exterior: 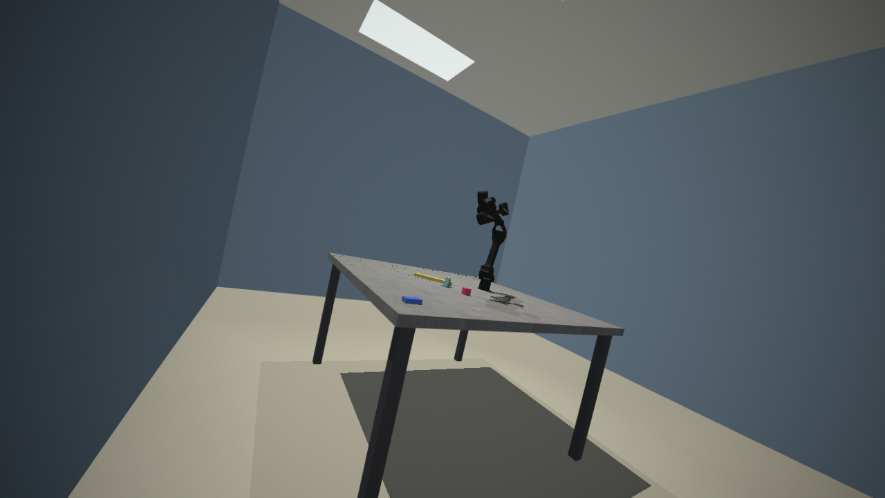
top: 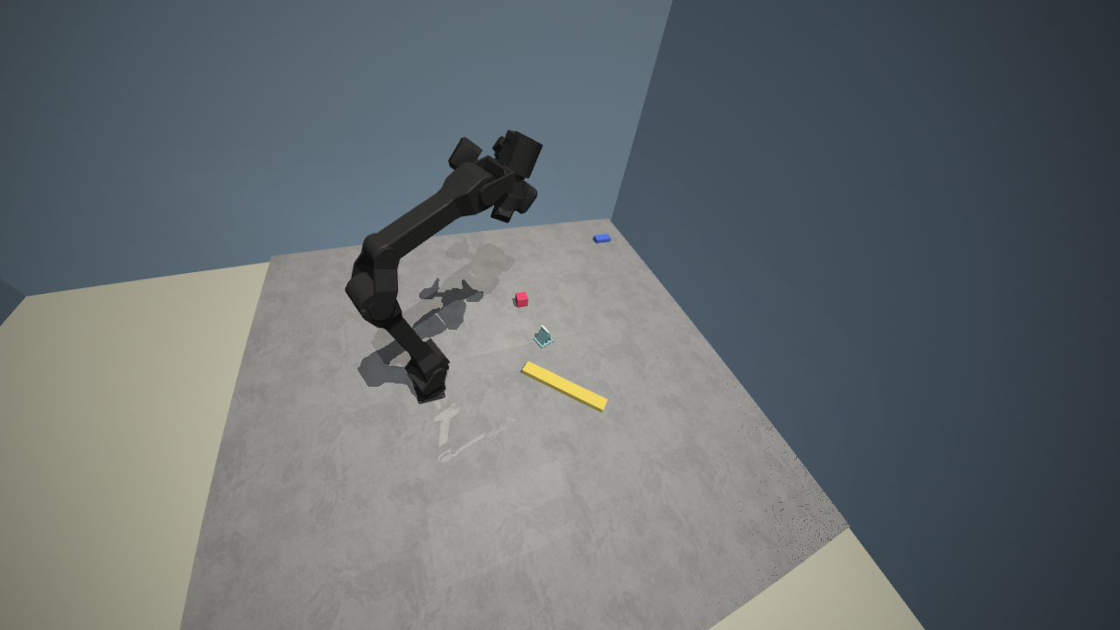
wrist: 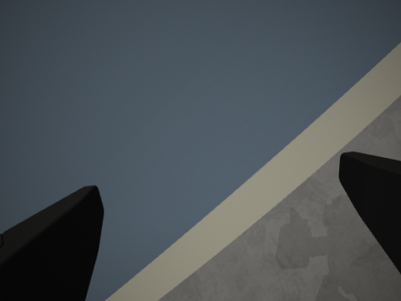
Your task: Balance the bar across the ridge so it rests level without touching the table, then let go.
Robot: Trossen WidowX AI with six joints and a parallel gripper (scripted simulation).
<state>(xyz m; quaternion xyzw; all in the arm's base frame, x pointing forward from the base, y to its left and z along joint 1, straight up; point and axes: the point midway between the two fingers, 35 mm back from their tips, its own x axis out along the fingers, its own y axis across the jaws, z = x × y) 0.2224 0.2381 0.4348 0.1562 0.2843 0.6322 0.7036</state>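
The yellow bar lies 420 mm below my gripper tip, 360 mm to the right of it and 110 mm ahead of it. From my gripper tip the other things lie so: blue block: 520 mm ahead, 420 mm below, 230 mm to the left; then red block: 410 mm below, 90 mm ahead, 40 mm to the right.
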